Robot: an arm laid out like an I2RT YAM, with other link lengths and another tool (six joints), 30 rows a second.
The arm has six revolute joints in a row. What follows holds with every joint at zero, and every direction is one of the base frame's. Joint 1 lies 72.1 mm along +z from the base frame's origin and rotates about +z. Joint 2 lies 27.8 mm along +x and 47.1 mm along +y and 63.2 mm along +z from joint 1 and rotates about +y. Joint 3 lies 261.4 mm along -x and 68.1 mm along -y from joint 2 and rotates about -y. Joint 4 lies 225.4 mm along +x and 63.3 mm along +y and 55.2 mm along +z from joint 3 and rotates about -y. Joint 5 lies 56.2 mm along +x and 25.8 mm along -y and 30.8 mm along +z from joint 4 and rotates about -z. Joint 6 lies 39.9 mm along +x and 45.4 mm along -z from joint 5 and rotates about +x. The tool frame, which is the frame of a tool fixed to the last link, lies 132 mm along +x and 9 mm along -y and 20 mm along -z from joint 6; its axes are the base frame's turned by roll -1.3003, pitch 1.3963 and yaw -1.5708 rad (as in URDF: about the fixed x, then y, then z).
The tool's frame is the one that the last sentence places.
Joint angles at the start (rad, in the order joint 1, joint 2, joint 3, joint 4, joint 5, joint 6):
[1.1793 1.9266 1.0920 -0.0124 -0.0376 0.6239]
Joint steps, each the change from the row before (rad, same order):
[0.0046 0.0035 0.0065 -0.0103 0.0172 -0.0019]
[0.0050 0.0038 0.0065 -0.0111 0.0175 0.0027]
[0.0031 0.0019 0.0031 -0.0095 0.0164 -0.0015]
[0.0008 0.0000 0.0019 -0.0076 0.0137 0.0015]
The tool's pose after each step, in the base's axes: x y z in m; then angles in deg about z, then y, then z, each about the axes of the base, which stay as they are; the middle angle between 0 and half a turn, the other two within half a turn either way. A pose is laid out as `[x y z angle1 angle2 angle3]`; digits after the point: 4 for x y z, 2 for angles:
[0.1415 0.4119 0.0550 8.33 143.72 45.88]
[0.1421 0.4112 0.0541 6.99 143.91 44.31]
[0.1431 0.4097 0.0531 5.46 144.02 42.71]
[0.1446 0.4082 0.0528 4.38 144.07 41.31]

